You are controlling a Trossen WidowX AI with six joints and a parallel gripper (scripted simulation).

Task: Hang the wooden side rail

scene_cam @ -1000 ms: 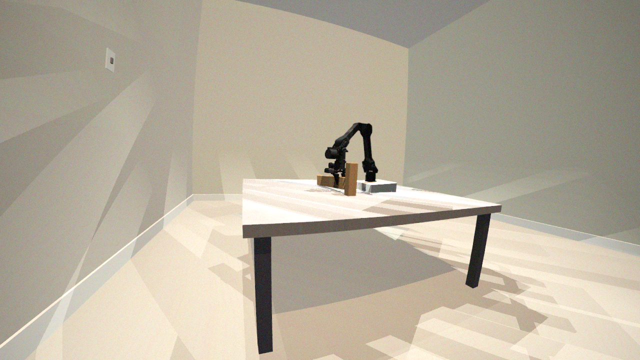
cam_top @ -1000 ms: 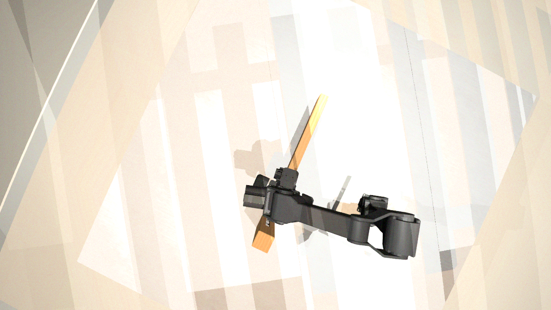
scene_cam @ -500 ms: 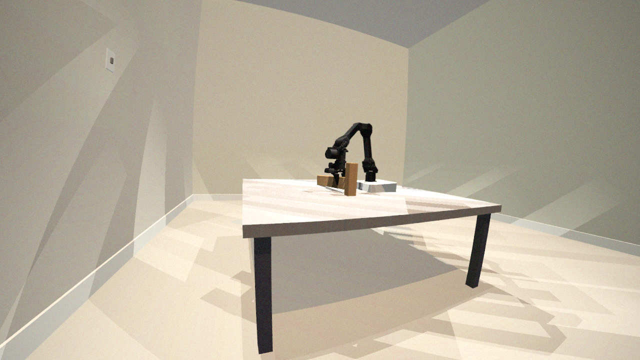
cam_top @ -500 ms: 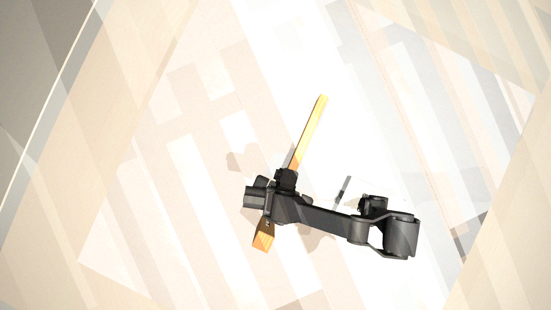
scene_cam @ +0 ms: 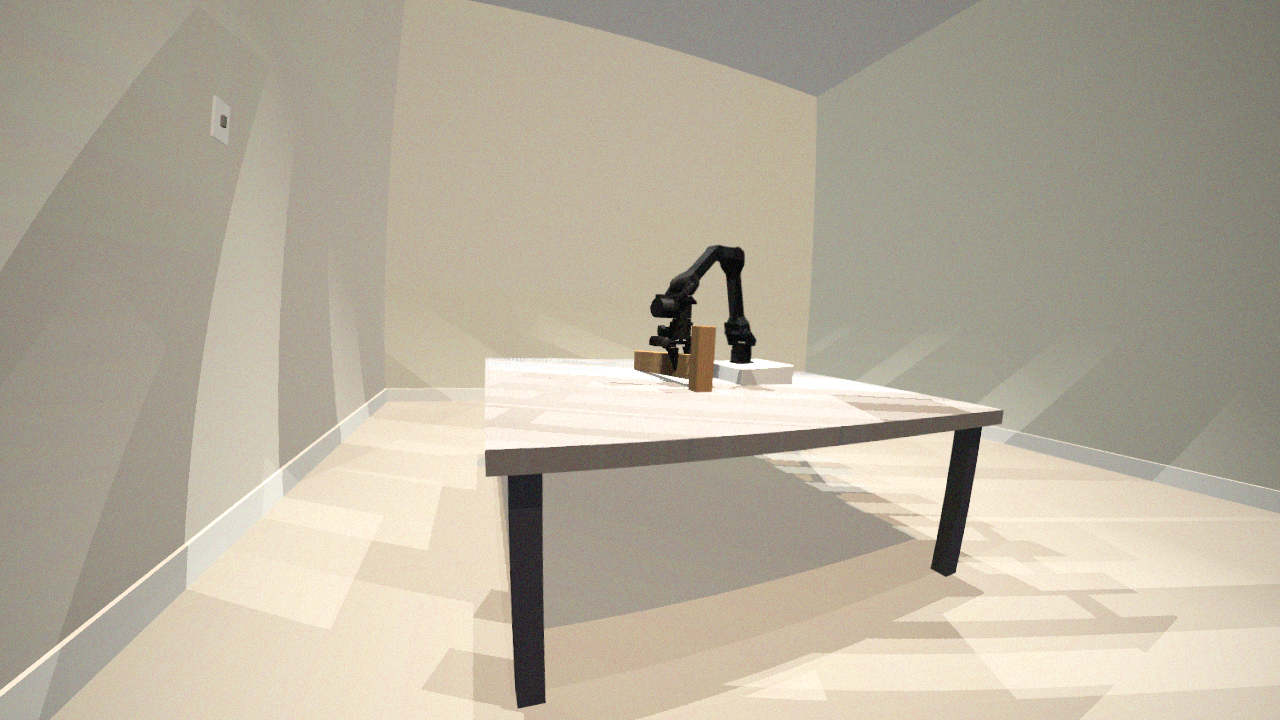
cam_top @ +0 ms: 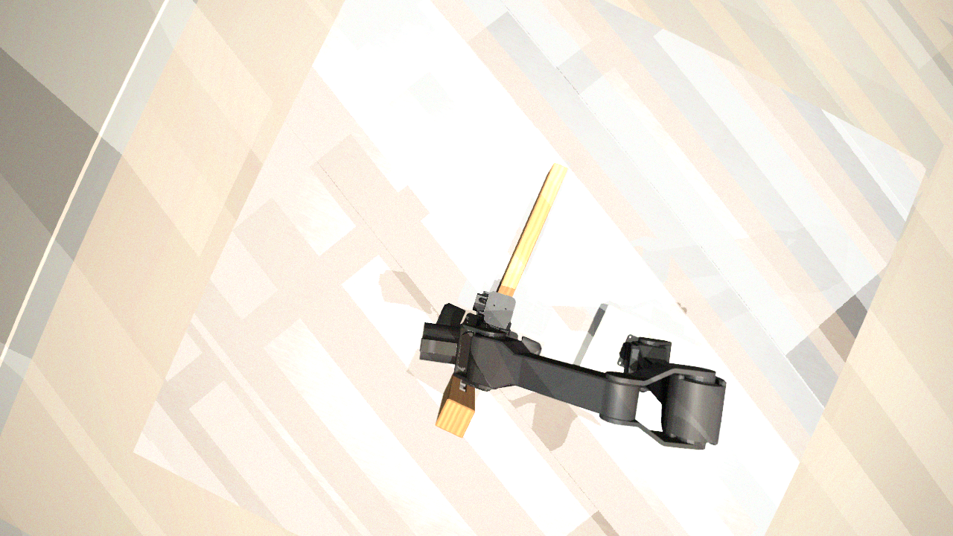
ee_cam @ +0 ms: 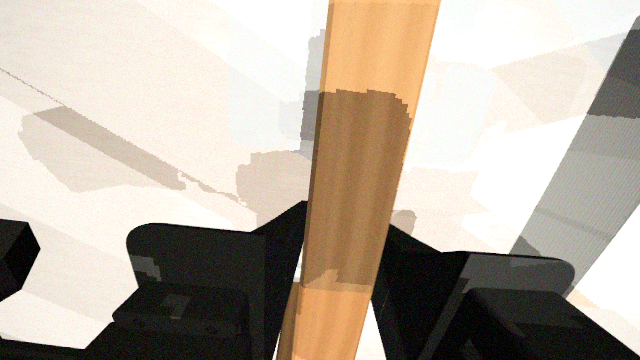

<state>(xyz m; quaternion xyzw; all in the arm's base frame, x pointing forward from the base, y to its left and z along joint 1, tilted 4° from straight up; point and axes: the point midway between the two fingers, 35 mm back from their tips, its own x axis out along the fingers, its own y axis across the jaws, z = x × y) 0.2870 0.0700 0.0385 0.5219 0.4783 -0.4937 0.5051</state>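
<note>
Right now the headboard post is 10 mm ahead of my gripper tip, 130 mm to the left of it and 40 mm above it.
</note>
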